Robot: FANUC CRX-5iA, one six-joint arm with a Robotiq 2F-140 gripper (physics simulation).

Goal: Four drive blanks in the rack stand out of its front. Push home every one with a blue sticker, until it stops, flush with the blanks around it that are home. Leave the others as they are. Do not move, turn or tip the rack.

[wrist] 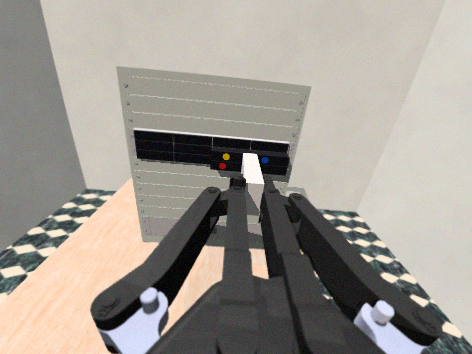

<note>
I see my gripper (248,166) and a grey rack (171,126).
</note>
